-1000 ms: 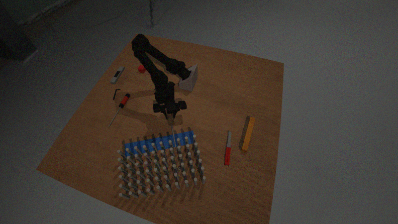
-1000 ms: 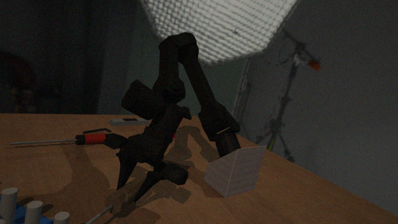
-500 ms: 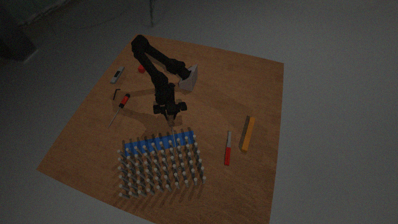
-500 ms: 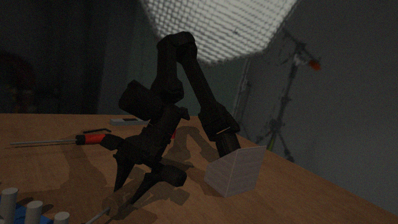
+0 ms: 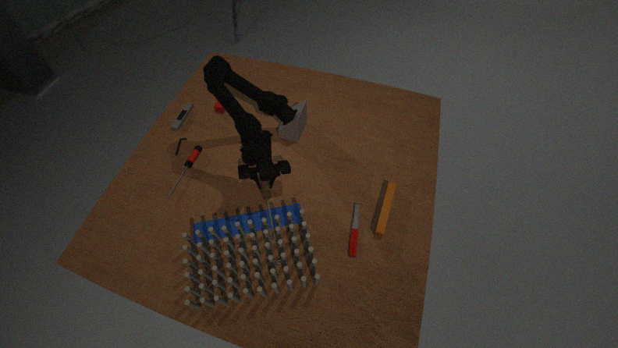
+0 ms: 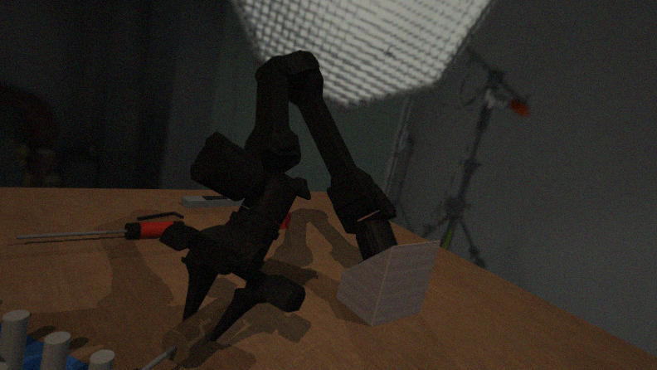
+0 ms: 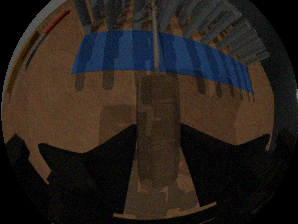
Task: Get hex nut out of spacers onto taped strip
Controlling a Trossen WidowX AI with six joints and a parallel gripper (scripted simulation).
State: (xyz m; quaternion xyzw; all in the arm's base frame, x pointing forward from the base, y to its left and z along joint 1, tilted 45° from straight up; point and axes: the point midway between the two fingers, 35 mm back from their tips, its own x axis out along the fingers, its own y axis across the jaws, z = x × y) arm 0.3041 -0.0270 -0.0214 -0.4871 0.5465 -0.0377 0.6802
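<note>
Right now the blue taped strip is 14 cm ahead of my gripper tip, 2 cm to the right of it and 3 cm below it. The rest, counted from my gripper tip: orange bar: 5 cm behind, 46 cm to the left, 2 cm below; then black hex key: 13 cm behind, 46 cm to the right, 3 cm below; then red-and-grey tool: 5 cm ahead, 36 cm to the left, 3 cm below.
</note>
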